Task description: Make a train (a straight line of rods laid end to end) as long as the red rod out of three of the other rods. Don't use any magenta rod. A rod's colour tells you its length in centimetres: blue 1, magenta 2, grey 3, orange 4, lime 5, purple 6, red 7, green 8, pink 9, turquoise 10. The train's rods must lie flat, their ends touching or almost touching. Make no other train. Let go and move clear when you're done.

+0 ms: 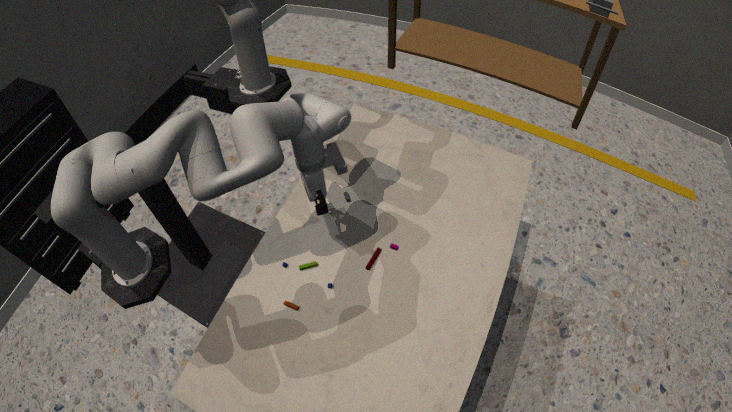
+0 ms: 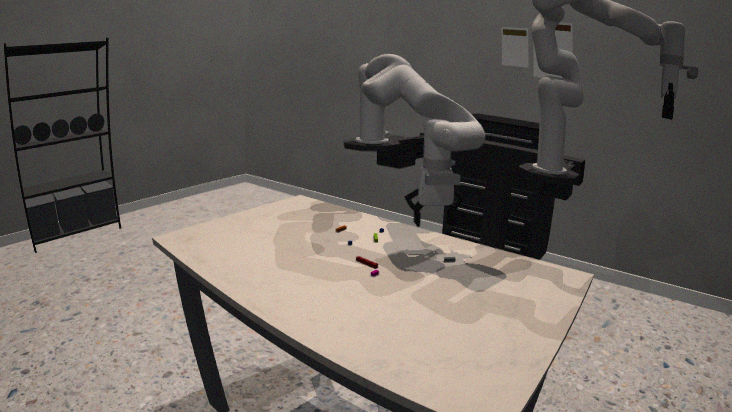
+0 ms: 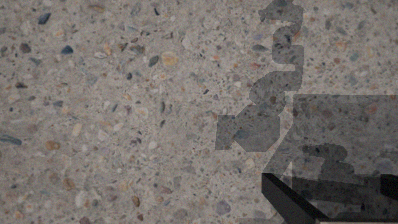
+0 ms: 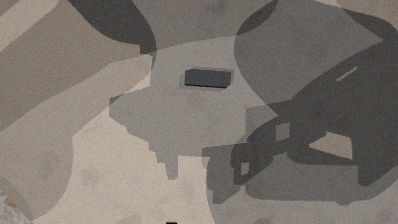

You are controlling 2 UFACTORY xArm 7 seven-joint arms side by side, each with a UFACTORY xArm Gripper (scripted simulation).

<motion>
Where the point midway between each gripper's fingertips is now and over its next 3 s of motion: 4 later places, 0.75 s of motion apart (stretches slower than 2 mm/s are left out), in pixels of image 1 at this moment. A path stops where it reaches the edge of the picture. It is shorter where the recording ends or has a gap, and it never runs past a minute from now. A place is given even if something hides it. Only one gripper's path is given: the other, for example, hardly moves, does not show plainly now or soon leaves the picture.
My right gripper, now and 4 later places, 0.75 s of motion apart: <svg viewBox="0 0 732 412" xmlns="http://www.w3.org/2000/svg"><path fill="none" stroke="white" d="M317 200L339 205L376 199L398 186L405 172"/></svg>
</motion>
